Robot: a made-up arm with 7 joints. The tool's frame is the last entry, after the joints.
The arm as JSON. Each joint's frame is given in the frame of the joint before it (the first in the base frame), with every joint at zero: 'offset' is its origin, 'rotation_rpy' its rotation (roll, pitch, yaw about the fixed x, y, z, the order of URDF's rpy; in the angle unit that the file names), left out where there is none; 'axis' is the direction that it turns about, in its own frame. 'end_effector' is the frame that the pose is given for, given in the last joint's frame.
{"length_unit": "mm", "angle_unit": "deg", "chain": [
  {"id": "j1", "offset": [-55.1, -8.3, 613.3], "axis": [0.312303, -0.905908, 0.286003]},
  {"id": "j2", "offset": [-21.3, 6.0, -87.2], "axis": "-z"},
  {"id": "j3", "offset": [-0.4, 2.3, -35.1], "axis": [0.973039, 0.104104, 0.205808]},
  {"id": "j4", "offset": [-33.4, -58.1, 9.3], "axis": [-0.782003, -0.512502, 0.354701]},
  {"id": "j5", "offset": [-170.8, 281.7, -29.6], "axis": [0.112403, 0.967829, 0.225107]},
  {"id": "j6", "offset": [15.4, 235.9, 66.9], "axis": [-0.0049, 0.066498, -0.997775]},
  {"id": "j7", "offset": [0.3, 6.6, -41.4], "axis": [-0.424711, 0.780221, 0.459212]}
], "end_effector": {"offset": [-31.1, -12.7, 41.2], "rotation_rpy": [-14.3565, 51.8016, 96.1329]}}
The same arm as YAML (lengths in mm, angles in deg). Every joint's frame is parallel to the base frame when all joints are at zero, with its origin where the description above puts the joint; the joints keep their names.
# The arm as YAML. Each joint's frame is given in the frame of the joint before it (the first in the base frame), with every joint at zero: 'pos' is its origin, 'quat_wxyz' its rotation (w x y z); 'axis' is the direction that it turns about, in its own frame. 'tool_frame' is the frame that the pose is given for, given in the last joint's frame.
length_unit: mm
angle_unit: deg
joints:
  - joint: j1
    pos: [-55.1, -8.3, 613.3]
    quat_wxyz: [1.0, 0.0, 0.0, 0.0]
    axis: [0.312303, -0.905908, 0.286003]
  - joint: j2
    pos: [-21.3, 6.0, -87.2]
    quat_wxyz: [1.0, 0.0, 0.0, 0.0]
    axis: [0.0, 0.0, -1.0]
  - joint: j3
    pos: [-0.4, 2.3, -35.1]
    quat_wxyz: [1.0, 0.0, 0.0, 0.0]
    axis: [0.973039, 0.104104, 0.205808]
  - joint: j4
    pos: [-33.4, -58.1, 9.3]
    quat_wxyz: [1.0, 0.0, 0.0, 0.0]
    axis: [-0.782003, -0.512502, 0.354701]
  - joint: j5
    pos: [-170.8, 281.7, -29.6]
    quat_wxyz: [1.0, 0.0, 0.0, 0.0]
    axis: [0.112403, 0.967829, 0.225107]
  - joint: j6
    pos: [15.4, 235.9, 66.9]
    quat_wxyz: [1.0, 0.0, 0.0, 0.0]
    axis: [-0.0049, 0.066498, -0.997775]
  - joint: j7
    pos: [0.3, 6.6, -41.4]
    quat_wxyz: [1.0, 0.0, 0.0, 0.0]
    axis: [-0.424711, 0.780221, 0.459212]
tool_frame:
  pos: [-31.1, -12.7, 41.2]
  quat_wxyz: [0.555825, -0.397525, 0.206001, 0.700426]

